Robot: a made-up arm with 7 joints. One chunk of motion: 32 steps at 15 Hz.
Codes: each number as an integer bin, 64 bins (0 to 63) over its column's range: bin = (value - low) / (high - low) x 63, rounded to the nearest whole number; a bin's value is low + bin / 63 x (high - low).
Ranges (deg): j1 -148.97..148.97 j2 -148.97..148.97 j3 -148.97..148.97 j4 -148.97..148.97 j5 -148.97..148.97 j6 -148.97..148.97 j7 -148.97..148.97
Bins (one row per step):
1: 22 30 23 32 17 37 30
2: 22 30 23 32 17 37 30
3: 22 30 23 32 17 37 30
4: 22 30 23 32 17 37 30
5: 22 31 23 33 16 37 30
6: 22 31 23 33 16 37 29
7: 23 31 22 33 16 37 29
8: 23 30 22 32 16 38 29
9: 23 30 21 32 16 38 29
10: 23 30 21 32 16 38 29
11: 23 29 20 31 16 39 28
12: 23 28 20 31 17 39 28
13: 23 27 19 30 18 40 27
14: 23 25 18 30 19 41 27
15: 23 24 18 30 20 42 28
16: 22 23 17 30 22 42 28
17: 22 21 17 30 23 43 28
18: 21 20 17 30 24 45 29
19: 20 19 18 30 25 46 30
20: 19 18 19 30 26 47 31
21: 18 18 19 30 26 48 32
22: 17 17 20 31 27 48 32
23: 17 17 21 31 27 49 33
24: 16 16 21 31 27 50 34
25: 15 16 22 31 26 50 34
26: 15 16 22 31 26 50 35
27: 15 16 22 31 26 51 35
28: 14 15 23 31 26 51 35
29: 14 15 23 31 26 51 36
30: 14 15 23 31 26 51 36
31: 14 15 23 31 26 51 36
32: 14 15 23 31 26 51 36
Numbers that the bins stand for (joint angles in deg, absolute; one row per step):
1: -44.93 -7.09 -40.20 2.36 -68.57 26.01 -7.09
2: -44.93 -7.09 -40.20 2.36 -68.57 26.01 -7.09
3: -44.93 -7.09 -40.20 2.36 -68.57 26.01 -7.09
4: -44.93 -7.09 -40.20 2.36 -68.57 26.01 -7.09
5: -44.93 -2.36 -40.20 7.09 -73.30 26.01 -7.09
6: -44.93 -2.36 -40.20 7.09 -73.30 26.01 -11.82
7: -40.20 -2.36 -44.93 7.09 -73.30 26.01 -11.82
8: -40.20 -7.09 -44.93 2.36 -73.30 30.74 -11.82
9: -40.20 -7.09 -49.66 2.36 -73.30 30.74 -11.82
10: -40.20 -7.09 -49.66 2.36 -73.30 30.74 -11.82
11: -40.20 -11.82 -54.39 -2.36 -73.30 35.47 -16.55
12: -40.20 -16.55 -54.39 -2.36 -68.57 35.47 -16.55
13: -40.20 -21.28 -59.12 -7.09 -63.84 40.20 -21.28
14: -40.20 -30.74 -63.84 -7.09 -59.12 44.93 -21.28
15: -40.20 -35.47 -63.84 -7.09 -54.39 49.66 -16.55
16: -44.93 -40.20 -68.57 -7.09 -44.93 49.66 -16.55
17: -44.93 -49.66 -68.57 -7.09 -40.20 54.39 -16.55
18: -49.66 -54.39 -68.57 -7.09 -35.47 63.84 -11.82
19: -54.39 -59.12 -63.84 -7.09 -30.74 68.57 -7.09
20: -59.12 -63.84 -59.12 -7.09 -26.01 73.30 -2.36
21: -63.84 -63.84 -59.12 -7.09 -26.01 78.03 2.36
22: -68.57 -68.57 -54.39 -2.36 -21.28 78.03 2.36
23: -68.57 -68.57 -49.66 -2.36 -21.28 82.76 7.09
24: -73.30 -73.30 -49.66 -2.36 -21.28 87.49 11.82
25: -78.03 -73.30 -44.93 -2.36 -26.01 87.49 11.82
26: -78.03 -73.30 -44.93 -2.36 -26.01 87.49 16.55
27: -78.03 -73.30 -44.93 -2.36 -26.01 92.22 16.55
28: -82.76 -78.03 -40.20 -2.36 -26.01 92.22 16.55
29: -82.76 -78.03 -40.20 -2.36 -26.01 92.22 21.28
30: -82.76 -78.03 -40.20 -2.36 -26.01 92.22 21.28
31: -82.76 -78.03 -40.20 -2.36 -26.01 92.22 21.28
32: -82.76 -78.03 -40.20 -2.36 -26.01 92.22 21.28

